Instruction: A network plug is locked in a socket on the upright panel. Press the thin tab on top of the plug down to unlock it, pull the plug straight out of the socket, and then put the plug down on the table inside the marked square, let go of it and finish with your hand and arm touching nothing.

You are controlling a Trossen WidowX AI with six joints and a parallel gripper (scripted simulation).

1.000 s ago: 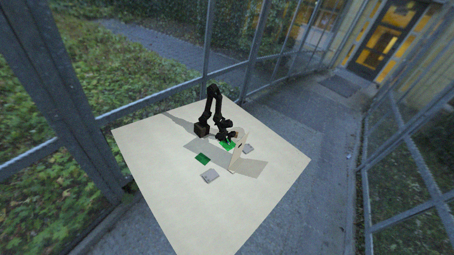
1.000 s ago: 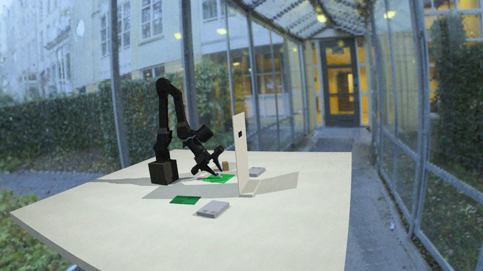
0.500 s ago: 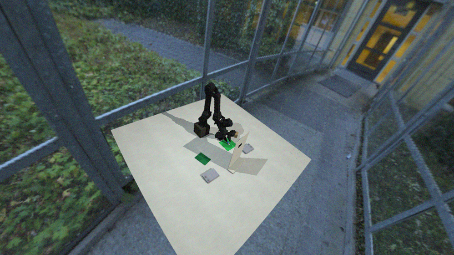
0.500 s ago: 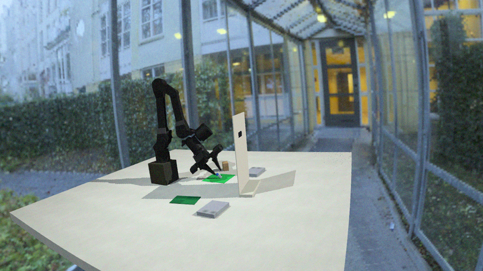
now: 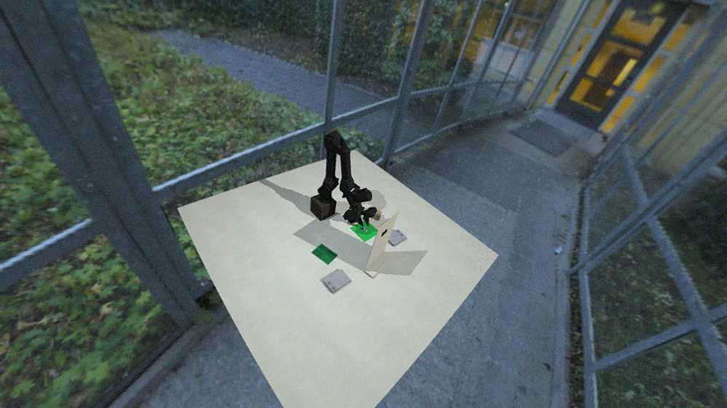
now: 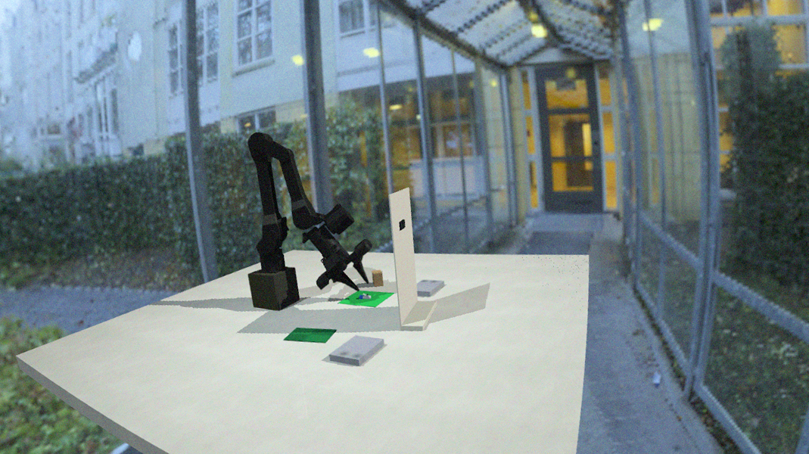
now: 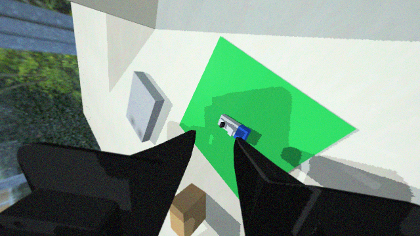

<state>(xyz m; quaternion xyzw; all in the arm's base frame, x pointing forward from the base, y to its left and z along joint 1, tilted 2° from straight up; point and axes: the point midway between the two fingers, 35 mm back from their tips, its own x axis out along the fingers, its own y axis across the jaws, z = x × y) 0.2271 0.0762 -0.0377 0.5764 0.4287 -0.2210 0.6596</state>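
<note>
The network plug is 30 mm below my gripper tip. Round my gripper tip: bright green marked square 30 mm below; upright panel 180 mm ahead, 130 mm to the right, 110 mm above; brown block 140 mm to the left, 10 mm below, 10 mm behind.
</note>
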